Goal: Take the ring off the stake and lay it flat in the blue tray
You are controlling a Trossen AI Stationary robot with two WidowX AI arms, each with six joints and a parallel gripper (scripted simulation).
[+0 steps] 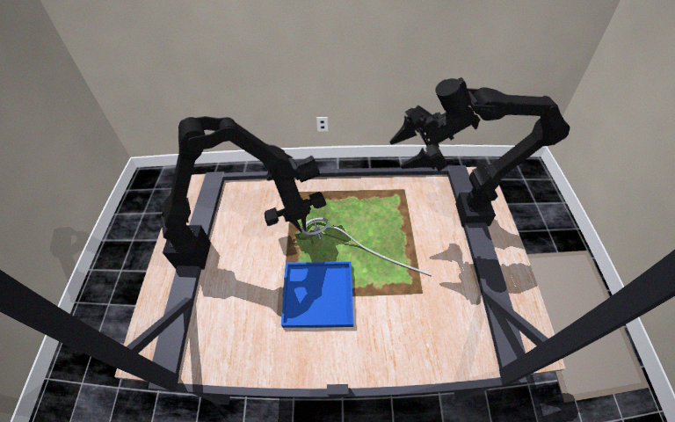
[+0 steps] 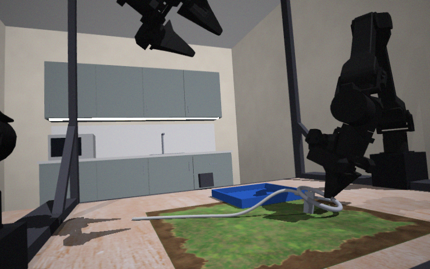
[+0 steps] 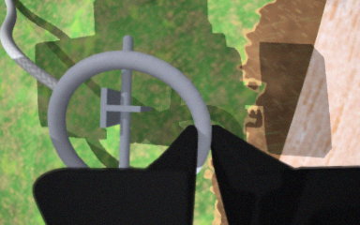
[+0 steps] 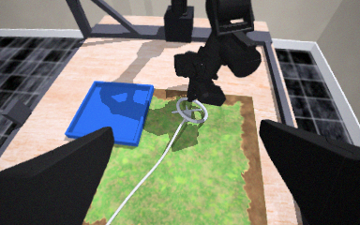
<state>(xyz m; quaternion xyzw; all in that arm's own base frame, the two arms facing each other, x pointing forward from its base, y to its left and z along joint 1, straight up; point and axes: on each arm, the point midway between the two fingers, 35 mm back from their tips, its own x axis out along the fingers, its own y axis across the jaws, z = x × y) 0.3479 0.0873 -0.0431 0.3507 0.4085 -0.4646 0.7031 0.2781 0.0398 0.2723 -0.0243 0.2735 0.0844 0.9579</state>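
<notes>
Right now the pale grey ring is 5 cm to the right of my left hand, 2 cm below it and 1 cm behind it. Also, from my left hand: green mat 15 cm to the right, 7 cm below, 5 cm behind; grey stake 5 cm to the right, 3 cm below, 2 cm behind; blue tray 23 cm behind, 4 cm below, 2 cm to the right.
</notes>
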